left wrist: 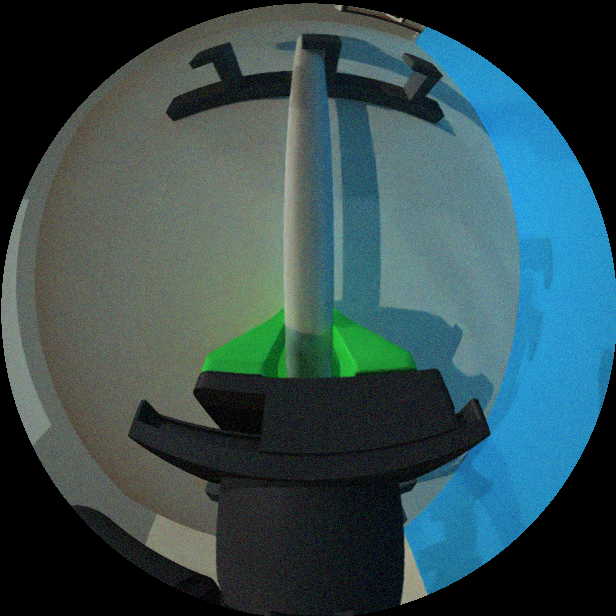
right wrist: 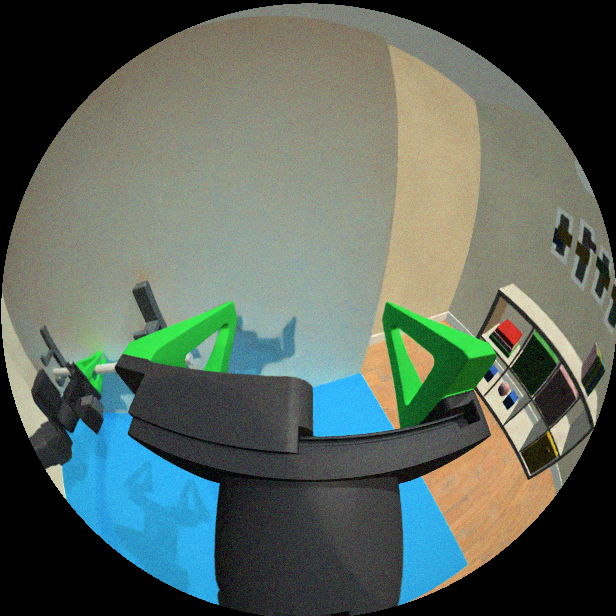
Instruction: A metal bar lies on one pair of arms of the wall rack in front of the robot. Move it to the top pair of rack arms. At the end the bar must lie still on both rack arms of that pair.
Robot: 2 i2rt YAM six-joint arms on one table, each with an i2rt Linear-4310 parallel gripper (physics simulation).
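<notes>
In the left wrist view the grey metal bar (left wrist: 308, 212) runs straight away from the camera toward the black rack post with hooked arms (left wrist: 304, 89) at the top. My left gripper (left wrist: 309, 350) has its green fingers shut on the near part of the bar. The bar's far end lies at the middle arm (left wrist: 321, 45) of that post. In the right wrist view my right gripper (right wrist: 310, 344) is open and empty, well to the right of the bar (right wrist: 109, 367). The left gripper (right wrist: 91, 367) shows small at the far left, beside the other rack post (right wrist: 148, 307).
A pale wall panel (left wrist: 172, 258) stands behind the rack. A blue mat (right wrist: 344, 413) covers the table. A white shelf unit with coloured boxes (right wrist: 540, 379) stands at the right on a wooden floor.
</notes>
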